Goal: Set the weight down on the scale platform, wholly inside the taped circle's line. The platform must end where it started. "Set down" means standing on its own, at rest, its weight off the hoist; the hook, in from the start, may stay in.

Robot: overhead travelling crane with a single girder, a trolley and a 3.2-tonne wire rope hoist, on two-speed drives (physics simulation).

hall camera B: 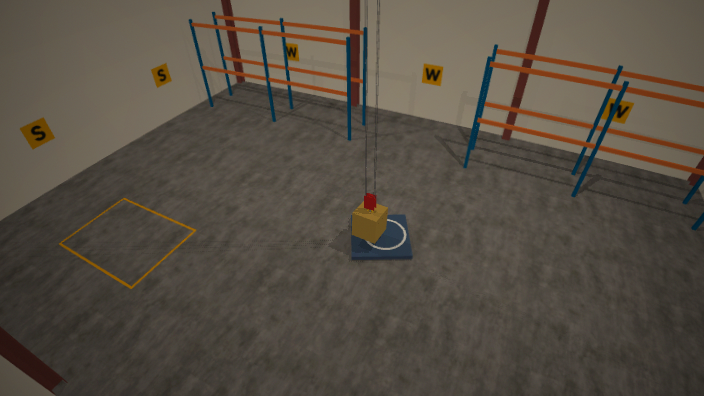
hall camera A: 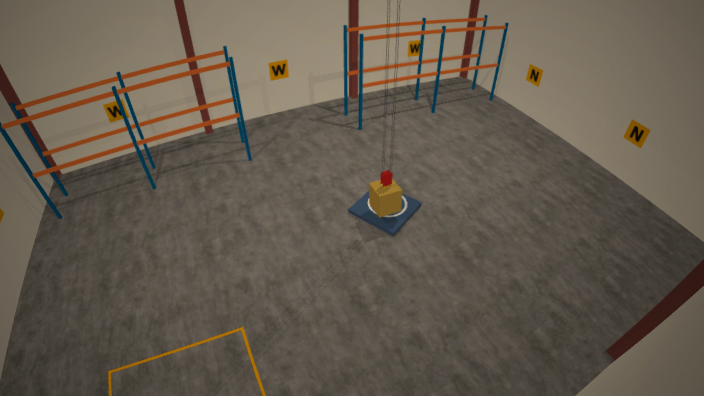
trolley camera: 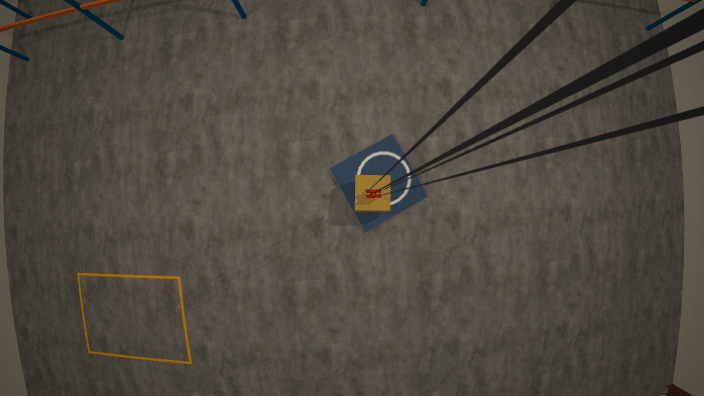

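The weight, a yellow box (hall camera A: 385,201) (hall camera B: 369,227) (trolley camera: 362,184), hangs upright from my red hook block (hall camera A: 386,178) (hall camera B: 370,201) (trolley camera: 373,193), which is attached at its top. Its shadow falls apart from it, partly on the floor, so it appears slightly above the blue scale platform (hall camera A: 412,206) (hall camera B: 400,252) (trolley camera: 414,197). In the trolley view the weight covers the lower left part of the white taped circle (hall camera A: 406,205) (hall camera B: 405,235) (trolley camera: 384,153) and reaches outside its line. In hall view B it is left of the circle's middle. The hook's tip is too small to see.
A yellow-orange outlined rectangle (hall camera A: 175,350) (hall camera B: 95,265) (trolley camera: 128,275) is marked on the floor. Blue and orange racks stand along the W wall: one rack (hall camera A: 134,137) (hall camera B: 349,90), and another rack (hall camera A: 361,80) (hall camera B: 600,140). The hoist ropes run up from the hook block.
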